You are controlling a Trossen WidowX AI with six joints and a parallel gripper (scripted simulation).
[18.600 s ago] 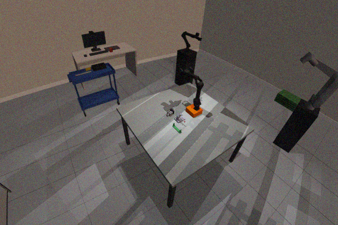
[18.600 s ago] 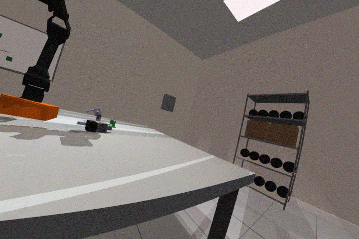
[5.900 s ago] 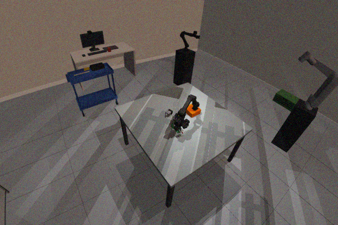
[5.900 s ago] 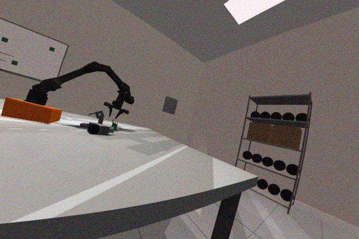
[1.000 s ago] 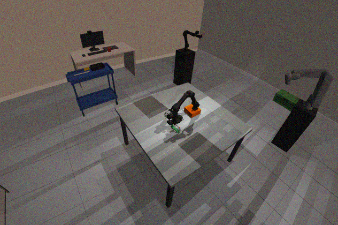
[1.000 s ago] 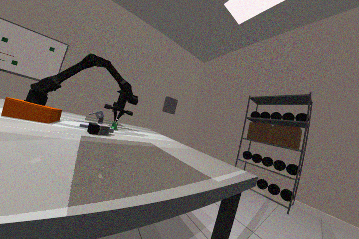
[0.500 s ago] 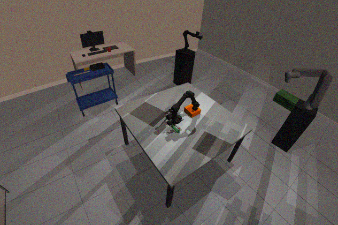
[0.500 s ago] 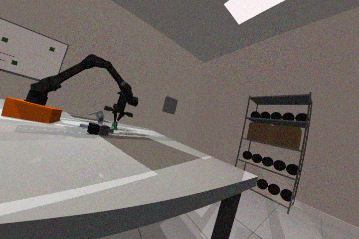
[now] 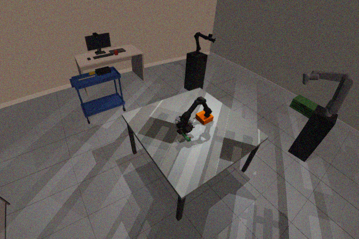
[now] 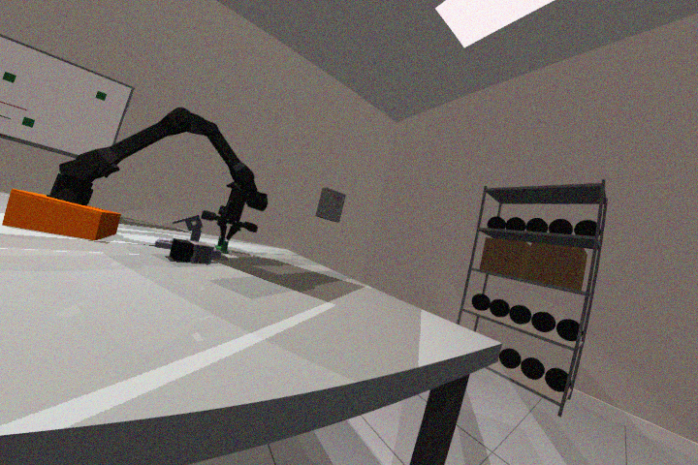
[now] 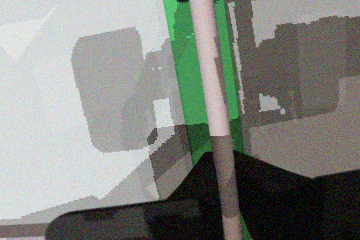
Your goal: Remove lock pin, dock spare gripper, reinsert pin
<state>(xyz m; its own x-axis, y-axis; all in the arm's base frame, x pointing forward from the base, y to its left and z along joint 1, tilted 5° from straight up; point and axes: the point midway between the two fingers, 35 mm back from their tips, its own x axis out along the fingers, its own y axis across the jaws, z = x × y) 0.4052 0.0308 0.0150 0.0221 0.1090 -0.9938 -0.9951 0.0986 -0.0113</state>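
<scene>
Now: the green bracket 2 cm to the left of my gripper tip. From my gripper tip the other things lie so: spare gripper (22 cm to the right, 11 cm behind); then grey mount (13 cm behind, 7 cm to the right, 3 cm above).
</scene>
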